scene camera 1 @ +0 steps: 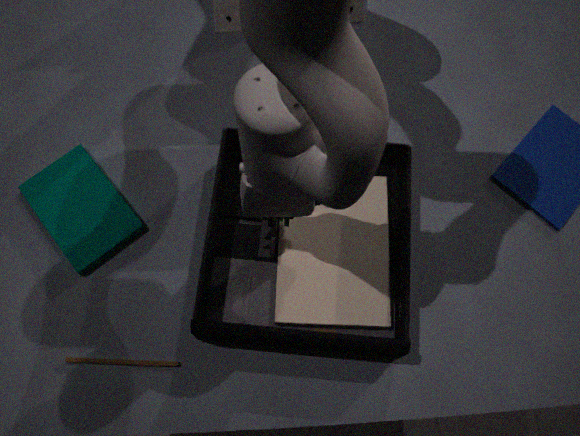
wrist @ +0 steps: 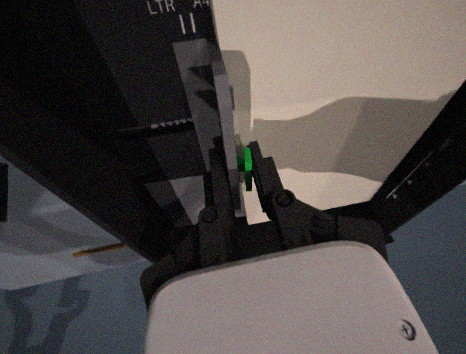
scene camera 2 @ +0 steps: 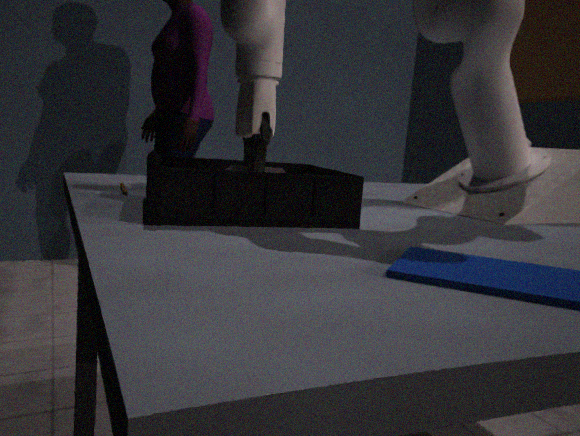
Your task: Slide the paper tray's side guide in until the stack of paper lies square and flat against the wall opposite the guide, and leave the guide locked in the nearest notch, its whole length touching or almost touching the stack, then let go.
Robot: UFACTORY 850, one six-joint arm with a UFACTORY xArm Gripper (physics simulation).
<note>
I see my gripper (wrist: pixel 236 159), a white paper stack (scene camera 1: pixel 333 270) and a green block (scene camera 1: pixel 89 220).
The white paper stack is seen too in the wrist view (wrist: pixel 338 101). The wrist view does not show the green block: it is out of frame.
</note>
